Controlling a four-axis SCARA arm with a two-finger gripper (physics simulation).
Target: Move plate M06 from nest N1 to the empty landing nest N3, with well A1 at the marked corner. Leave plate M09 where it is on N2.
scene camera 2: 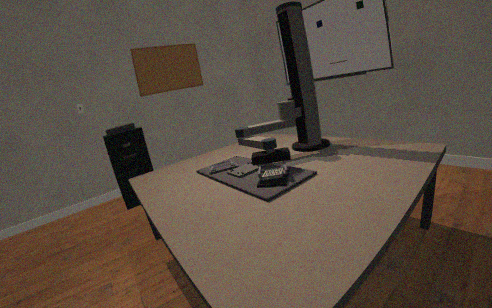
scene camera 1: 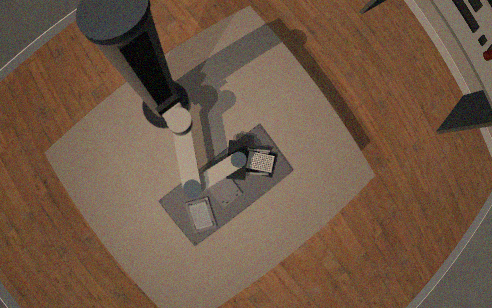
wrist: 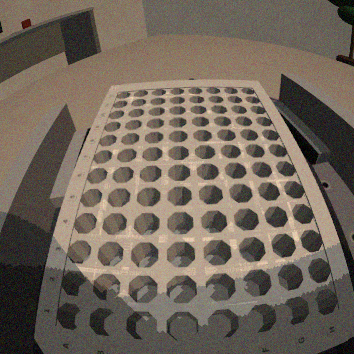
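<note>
Plate M06 is a pale plate with a grid of round wells. It appears level, a little above the dark nest N1. My gripper is shut on it, one finger along each long side. In the wrist view, well A1 is at the near left corner. Plate M09 lies on nest N2 at the deck's other end. The landing nest N3, between them, is empty; its marked corner is too small to tell.
The grey deck board lies on the table. The arm's tall column stands behind it. The folded arm's forearm reaches over the board close to N3. A dark cabinet stands beyond the table.
</note>
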